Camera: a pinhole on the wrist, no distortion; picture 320 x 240 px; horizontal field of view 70.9 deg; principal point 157.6 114.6 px. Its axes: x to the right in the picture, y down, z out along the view. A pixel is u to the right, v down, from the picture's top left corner.
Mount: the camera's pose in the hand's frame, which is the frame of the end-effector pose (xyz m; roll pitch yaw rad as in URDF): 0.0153 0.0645 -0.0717 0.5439 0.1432 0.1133
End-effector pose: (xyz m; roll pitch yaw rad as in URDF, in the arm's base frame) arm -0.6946 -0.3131 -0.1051 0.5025 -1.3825 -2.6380
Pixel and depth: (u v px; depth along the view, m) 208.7 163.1 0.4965
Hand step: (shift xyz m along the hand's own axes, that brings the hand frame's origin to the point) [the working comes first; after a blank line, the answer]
In the camera's frame: 0.1129 0.1072 0.4965

0.2131 -0.0793 0.3876
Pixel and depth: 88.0 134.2 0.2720
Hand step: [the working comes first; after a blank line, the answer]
In the camera's frame: -0.0842 0.0237 0.2720

-0.0192 -0.0607 0.1828
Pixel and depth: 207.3 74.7 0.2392
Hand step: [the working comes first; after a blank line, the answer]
In the camera's frame: 0.0529 -0.0425 0.2392

0.1113 -0.0857 0.1016
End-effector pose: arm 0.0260 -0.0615 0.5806 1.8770 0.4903 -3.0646
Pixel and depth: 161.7 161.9 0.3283
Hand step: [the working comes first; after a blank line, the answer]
In the camera's frame: 0.0060 0.0691 0.3283

0.0786 -0.0398 0.2409
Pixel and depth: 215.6 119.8 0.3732
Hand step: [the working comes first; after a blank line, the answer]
In the camera's frame: 0.0963 0.0086 0.3732

0.1769 -0.1040 0.2351
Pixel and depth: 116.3 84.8 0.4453
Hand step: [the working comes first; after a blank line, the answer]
In the camera's frame: -0.0818 -0.0590 0.4453

0.0163 -0.2182 0.2869
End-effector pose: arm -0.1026 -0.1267 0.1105 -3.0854 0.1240 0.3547
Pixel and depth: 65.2 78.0 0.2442
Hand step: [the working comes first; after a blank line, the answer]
In the camera's frame: -0.1004 -0.0398 0.2442

-0.0386 -0.1031 0.1291
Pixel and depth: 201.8 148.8 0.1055
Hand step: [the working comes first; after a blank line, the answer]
In the camera's frame: 0.0208 0.0161 0.1055

0.0543 0.0278 0.0229
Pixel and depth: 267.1 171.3 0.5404
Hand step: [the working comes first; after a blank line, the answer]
In the camera's frame: 0.2633 0.1363 0.5404

0.3682 -0.0594 0.4182
